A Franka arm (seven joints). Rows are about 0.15 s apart.
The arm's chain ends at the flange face. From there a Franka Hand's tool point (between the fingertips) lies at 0.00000 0.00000 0.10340 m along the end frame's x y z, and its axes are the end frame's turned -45 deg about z.
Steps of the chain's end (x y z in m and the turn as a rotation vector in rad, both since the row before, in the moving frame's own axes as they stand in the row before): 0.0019 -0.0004 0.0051 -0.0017 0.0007 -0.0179; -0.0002 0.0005 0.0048 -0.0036 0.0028 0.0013; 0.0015 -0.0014 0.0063 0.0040 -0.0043 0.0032; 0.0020 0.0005 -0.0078 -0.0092 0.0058 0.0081; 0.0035 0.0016 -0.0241 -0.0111 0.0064 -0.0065; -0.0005 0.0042 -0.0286 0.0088 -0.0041 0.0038; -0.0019 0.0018 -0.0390 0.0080 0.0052 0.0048
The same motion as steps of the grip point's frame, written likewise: 0.0016 0.0012 0.0051 -0.0017 -0.0007 -0.0179; -0.0006 0.0007 0.0048 -0.0045 -0.0006 0.0013; 0.0020 -0.0005 0.0063 0.0059 -0.0002 0.0032; 0.0008 0.0029 -0.0078 -0.0106 -0.0024 0.0081; 0.0010 0.0049 -0.0241 -0.0124 -0.0033 -0.0065; -0.0030 0.0017 -0.0286 0.0091 0.0033 0.0038; -0.0017 -0.0003 -0.0390 0.0020 0.0093 0.0048
